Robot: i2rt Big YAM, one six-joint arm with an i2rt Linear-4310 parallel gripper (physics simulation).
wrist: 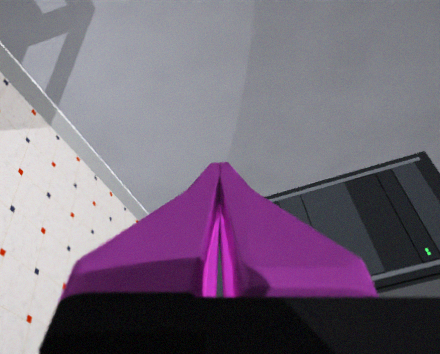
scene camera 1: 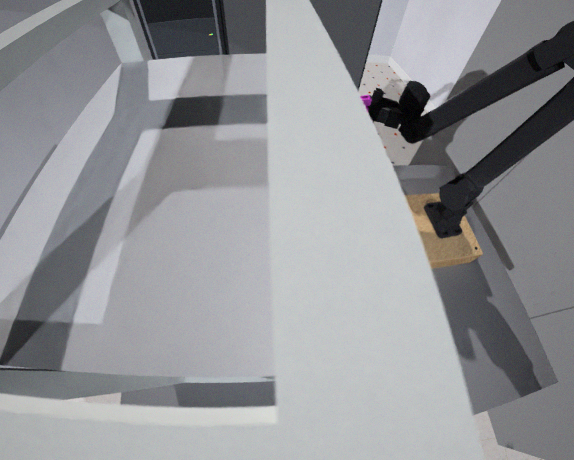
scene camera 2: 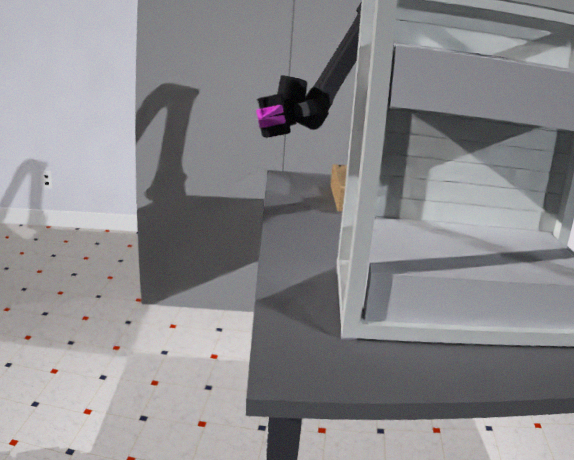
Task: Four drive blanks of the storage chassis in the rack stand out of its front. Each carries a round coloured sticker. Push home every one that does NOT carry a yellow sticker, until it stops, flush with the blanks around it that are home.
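Where they show: gripper, fingertip midpoint: (wrist: 219, 178) (scene camera 2: 261, 118); arm's base, origin of the base link: (scene camera 1: 441, 220).
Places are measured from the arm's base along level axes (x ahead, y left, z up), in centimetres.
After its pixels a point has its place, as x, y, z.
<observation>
My gripper (scene camera 2: 259, 116) @[27.3, -34.2, 20.5] (wrist: 219, 178) @[27.3, -34.2, 20.5] has magenta fingers, shut with nothing between them. In scene camera 2 it hangs in the air to the left of the pale grey rack (scene camera 2: 366, 165) @[77.1, -20.2, 23.4] (scene camera 1: 350, 250) @[55.4, 26.5, 52.1], above the level of the table. In scene camera 1 the rack's broad post hides part of it, and a bit of magenta shows beside the post. The drive blanks and their round stickers cannot be made out in any view, so which blanks stand out cannot be told.
A dark panelled unit (wrist: 330, 220) (scene camera 1: 182, 37) with a small green light lies right of the fingers in the wrist view. The arm's base stands on a wooden block (scene camera 1: 455, 250) @[0.4, 10.5, -0.4] (scene camera 2: 338, 187) @[9.6, -11.3, -0.9] on the dark grey table (scene camera 2: 300, 370) @[85.4, -28.3, -6.8]. A grey cabinet or wall (scene camera 2: 220, 150) stands behind the arm.
</observation>
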